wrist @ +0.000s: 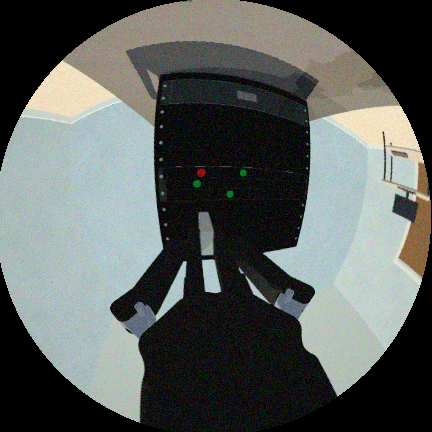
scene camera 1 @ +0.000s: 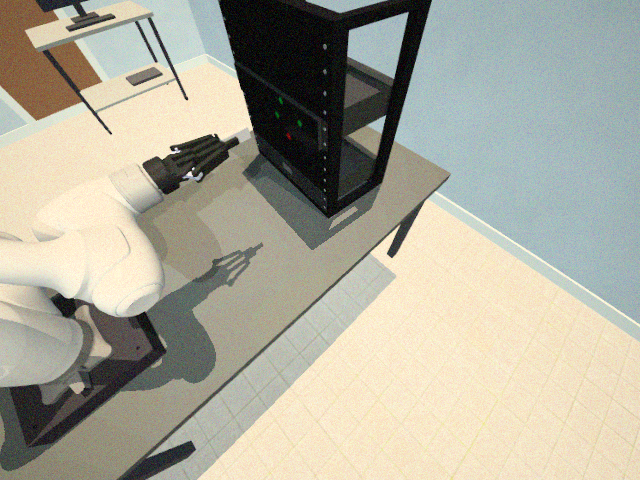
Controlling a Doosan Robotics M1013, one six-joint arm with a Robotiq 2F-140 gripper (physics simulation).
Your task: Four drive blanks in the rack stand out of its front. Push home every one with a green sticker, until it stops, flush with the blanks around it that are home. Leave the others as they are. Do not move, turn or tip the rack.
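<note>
The black rack [scene camera 1: 336, 160] [wrist: 230, 137] stands upright on the table. Its dark front carries three green stickers: one [scene camera 1: 280, 100] [wrist: 230, 194], a second [scene camera 1: 277, 114] [wrist: 243, 173] and a third [scene camera 1: 299, 123] [wrist: 197, 184]. A red sticker [scene camera 1: 288, 136] [wrist: 201, 172] is close to the third green one. The blanks' faces are too dark to tell how far each stands out. My gripper [scene camera 1: 236, 141] [wrist: 203, 220] is shut and empty, pointing at the rack front and apart from it. In the wrist view its fingers cover part of the rack front.
The grey table [scene camera 1: 279, 289] bears the rack near its far end. A dark open tray [scene camera 1: 98, 405] lies by the arm's base. A side desk [scene camera 1: 93, 23] with a monitor stands at the back left. The rack's side is open, with shelves [scene camera 1: 364, 111] inside.
</note>
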